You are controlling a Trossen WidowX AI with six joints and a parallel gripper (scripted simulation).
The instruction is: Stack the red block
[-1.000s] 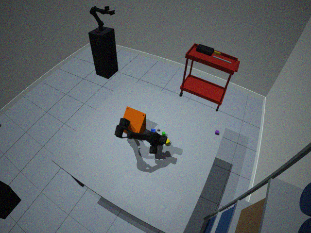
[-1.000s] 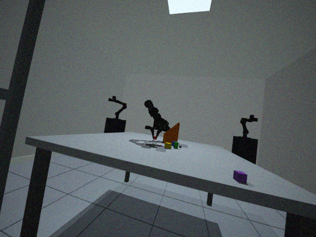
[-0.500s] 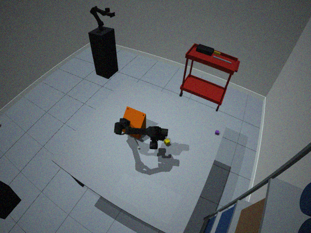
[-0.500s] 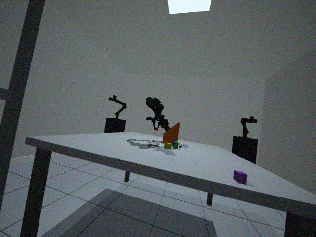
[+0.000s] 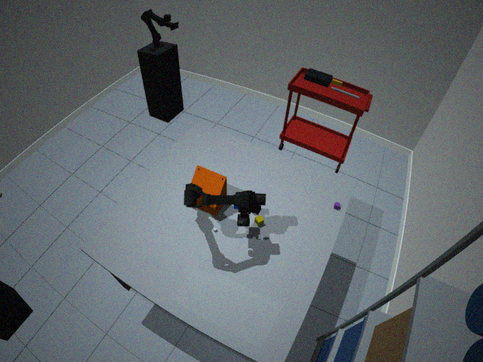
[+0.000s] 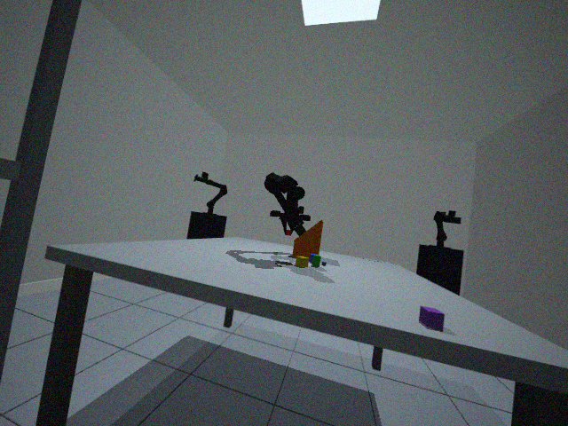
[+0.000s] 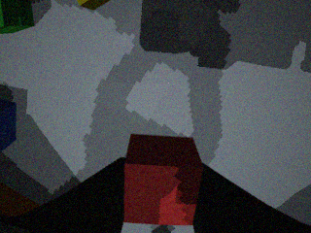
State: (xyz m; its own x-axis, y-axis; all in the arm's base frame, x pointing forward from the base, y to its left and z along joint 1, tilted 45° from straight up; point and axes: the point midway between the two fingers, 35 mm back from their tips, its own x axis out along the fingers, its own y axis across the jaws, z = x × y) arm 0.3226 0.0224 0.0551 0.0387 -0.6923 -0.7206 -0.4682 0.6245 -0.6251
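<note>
Right now the yellow block is 11 cm below my gripper tip, 9 cm to the left of it and 6 cm ahead of it. From my gripper tip the other things lie so: blue block 13 cm to the left, 11 cm below, 10 cm behind; small dark block 18 cm to the left, 12 cm below, 7 cm behind; red block 1 cm above.
</note>
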